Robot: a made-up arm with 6 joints. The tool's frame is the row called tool. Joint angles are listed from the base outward.
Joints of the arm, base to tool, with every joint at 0 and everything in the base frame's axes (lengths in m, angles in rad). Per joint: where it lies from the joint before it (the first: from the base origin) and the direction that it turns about. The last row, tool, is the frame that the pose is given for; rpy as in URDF.
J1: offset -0.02 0.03 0.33 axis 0 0 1
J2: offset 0 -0.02 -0.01 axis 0.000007 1 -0.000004
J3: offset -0.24 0.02 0 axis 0.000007 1 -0.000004
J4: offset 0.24 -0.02 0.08 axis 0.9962 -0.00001 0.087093
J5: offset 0.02 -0.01 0.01 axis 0.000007 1 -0.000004
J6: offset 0.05 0 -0.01 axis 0.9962 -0.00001 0.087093
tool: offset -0.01 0.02 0 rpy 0.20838 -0.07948 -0.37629
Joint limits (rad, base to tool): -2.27..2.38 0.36..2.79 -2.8..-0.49 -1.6..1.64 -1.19..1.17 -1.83..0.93
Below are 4 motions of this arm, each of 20 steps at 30 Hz.
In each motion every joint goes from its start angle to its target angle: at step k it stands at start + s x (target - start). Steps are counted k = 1, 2, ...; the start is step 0. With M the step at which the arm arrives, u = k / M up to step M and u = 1 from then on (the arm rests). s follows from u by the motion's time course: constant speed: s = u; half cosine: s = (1 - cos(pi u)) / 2; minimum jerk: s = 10 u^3 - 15 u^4 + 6 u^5.
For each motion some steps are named. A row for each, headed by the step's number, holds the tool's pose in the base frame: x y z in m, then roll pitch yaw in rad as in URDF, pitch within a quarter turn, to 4 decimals.
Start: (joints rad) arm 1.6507 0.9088 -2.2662 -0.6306 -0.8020 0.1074
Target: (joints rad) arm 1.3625 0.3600 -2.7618 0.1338 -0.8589 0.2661
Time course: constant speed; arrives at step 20
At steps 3, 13, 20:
3: -0.0136 -0.2209 0.7955 3.0929 -0.7134 -1.5343
13: -0.0603 -0.4051 0.6547 -2.9031 -0.2225 -1.3985
20: -0.1121 -0.4797 0.5127 -2.5459 0.0528 -1.3281

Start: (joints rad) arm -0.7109 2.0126 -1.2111 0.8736 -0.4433 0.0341
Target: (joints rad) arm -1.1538 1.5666 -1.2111 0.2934 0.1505 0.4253
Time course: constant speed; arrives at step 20
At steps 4, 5, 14, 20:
4: 0.2270 -0.2525 0.4244 0.7718 0.6136 -1.3683
5: 0.2194 -0.2551 0.4322 0.7806 0.6127 -1.3595
14: 0.1455 -0.2648 0.4975 0.7881 0.6201 -1.3618
20: 0.0942 -0.2565 0.5355 0.7354 0.6419 -1.4513

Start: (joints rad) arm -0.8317 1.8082 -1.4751 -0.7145 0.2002 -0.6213
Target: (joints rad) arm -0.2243 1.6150 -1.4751 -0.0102 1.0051 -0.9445
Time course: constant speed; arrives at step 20
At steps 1, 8, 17, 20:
1: 0.2030 -0.2449 0.5175 -1.2112 0.0516 -1.0407
8: 0.2340 -0.1756 0.5333 -1.1602 0.2707 -0.9588
17: 0.2461 -0.0795 0.5555 -1.0694 0.6105 -0.6784
20: 0.2427 -0.0484 0.5639 -1.0134 0.7252 -0.5261

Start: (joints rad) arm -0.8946 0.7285 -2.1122 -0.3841 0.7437 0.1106
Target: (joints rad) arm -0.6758 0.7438 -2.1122 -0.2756 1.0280 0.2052
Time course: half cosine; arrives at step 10
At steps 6, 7, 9, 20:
6: -0.1611 0.1347 0.7651 0.5077 -0.4467 -1.4567
7: -0.1632 0.1298 0.7641 0.5026 -0.4028 -1.4039
9: -0.1656 0.1234 0.7629 0.4971 -0.3454 -1.3365
20: -0.1659 0.1225 0.7627 0.4965 -0.3377 -1.3275

